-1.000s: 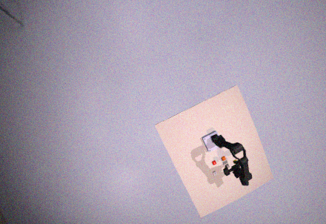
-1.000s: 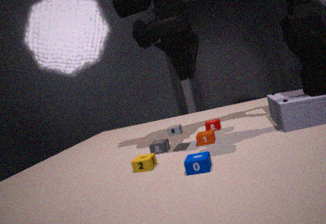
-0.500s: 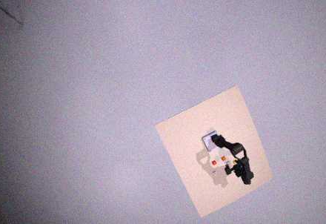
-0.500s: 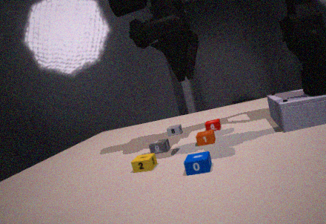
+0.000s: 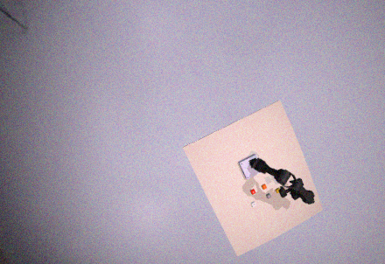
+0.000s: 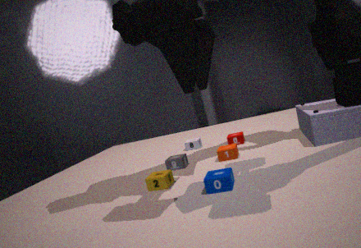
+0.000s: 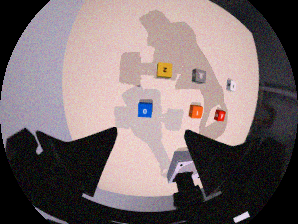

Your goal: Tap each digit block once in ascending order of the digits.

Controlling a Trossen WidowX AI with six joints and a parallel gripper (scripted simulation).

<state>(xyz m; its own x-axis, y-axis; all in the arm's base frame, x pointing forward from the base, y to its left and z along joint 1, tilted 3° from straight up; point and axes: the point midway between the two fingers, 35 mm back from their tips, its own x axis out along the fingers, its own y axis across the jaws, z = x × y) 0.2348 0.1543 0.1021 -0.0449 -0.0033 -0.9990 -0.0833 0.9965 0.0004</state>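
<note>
Right now my gripper tip is 10 mm to the right of the blue block marked 0 and 110 mm above it. The rest, counted from my gripper tip: orange block marked 1: 10 mm ahead, 130 mm to the right, 110 mm below; then yellow block marked 2: 100 mm ahead, 20 mm to the right, 110 mm below; then grey block: 100 mm ahead, 110 mm to the right, 110 mm below.
</note>
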